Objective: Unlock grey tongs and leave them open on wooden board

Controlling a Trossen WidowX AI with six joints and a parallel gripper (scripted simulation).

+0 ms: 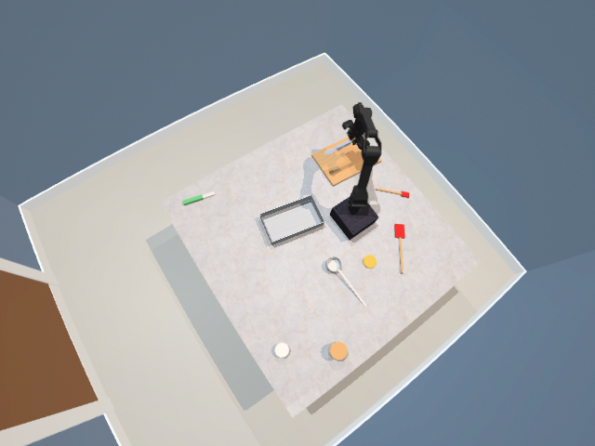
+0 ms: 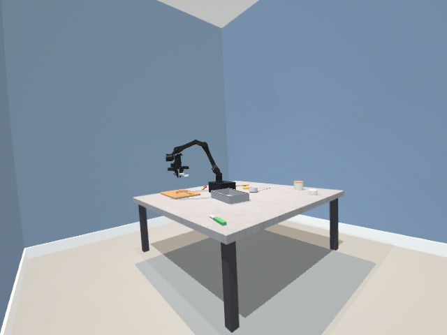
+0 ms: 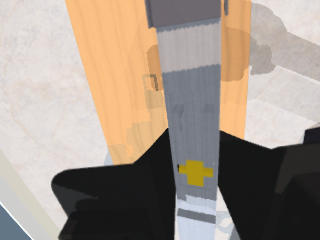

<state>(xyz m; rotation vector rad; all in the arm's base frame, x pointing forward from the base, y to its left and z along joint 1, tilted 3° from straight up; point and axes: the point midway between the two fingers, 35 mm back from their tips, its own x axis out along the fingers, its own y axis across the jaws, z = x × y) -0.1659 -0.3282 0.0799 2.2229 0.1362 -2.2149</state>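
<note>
Now: the wooden board 150 mm below my gripper tip. From my gripper tip the other things lie so: yellow lock tab: 40 mm above; then yellow disc: 210 mm ahead, 610 mm to the left, 150 mm below; then grey roasting tin: 490 mm ahead, 220 mm to the left, 130 mm below.
</note>
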